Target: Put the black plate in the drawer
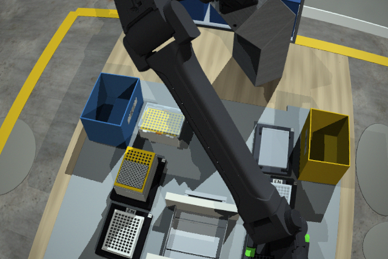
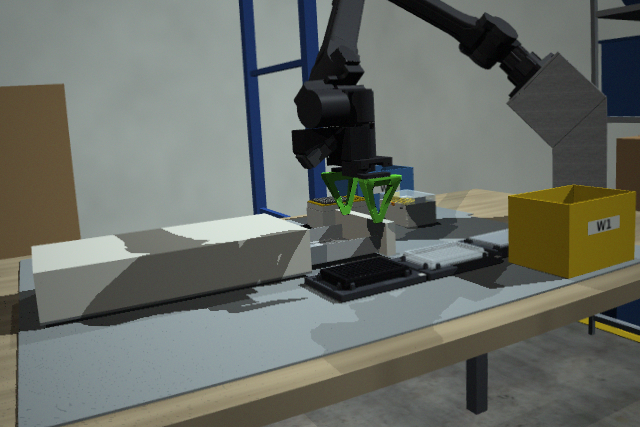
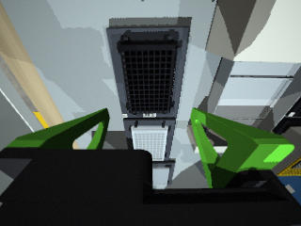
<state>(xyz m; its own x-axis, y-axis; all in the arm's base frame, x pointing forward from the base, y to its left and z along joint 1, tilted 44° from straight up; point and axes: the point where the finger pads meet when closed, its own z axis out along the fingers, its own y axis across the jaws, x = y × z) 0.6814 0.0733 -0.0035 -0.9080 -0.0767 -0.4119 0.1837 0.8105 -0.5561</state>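
My hand is 100 mm above the black plate. Round my hand: work nest N1 (110 mm below); clear plate (170 mm behind, 100 mm below, 40 mm to the left); drawer (190 mm to the right, 90 mm below, 40 mm behind).
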